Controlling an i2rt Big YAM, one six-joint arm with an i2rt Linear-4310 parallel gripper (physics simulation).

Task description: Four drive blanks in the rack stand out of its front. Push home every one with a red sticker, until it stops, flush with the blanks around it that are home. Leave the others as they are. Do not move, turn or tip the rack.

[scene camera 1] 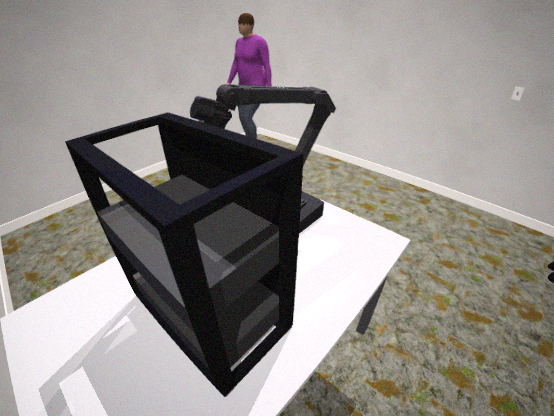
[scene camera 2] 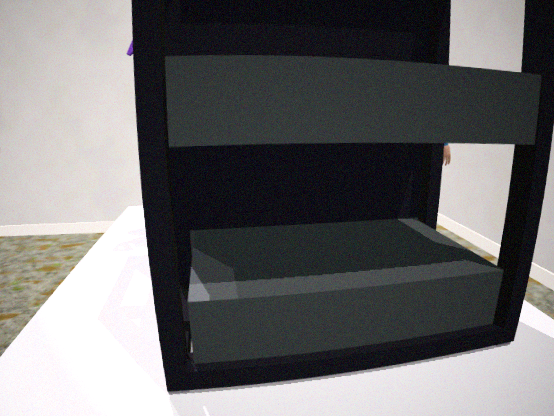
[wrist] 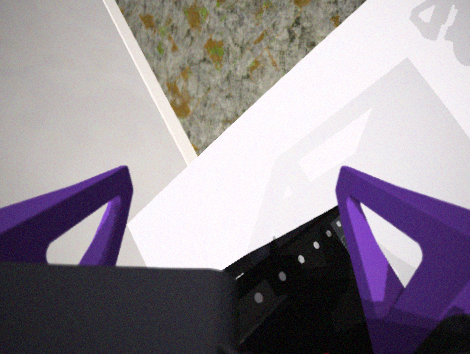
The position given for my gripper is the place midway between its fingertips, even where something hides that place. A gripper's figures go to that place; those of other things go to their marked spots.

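There's a black rack (wrist: 301, 285) that's 0.33 m from the lens, and my gripper (wrist: 234, 177) is 0.13 m from the lens.
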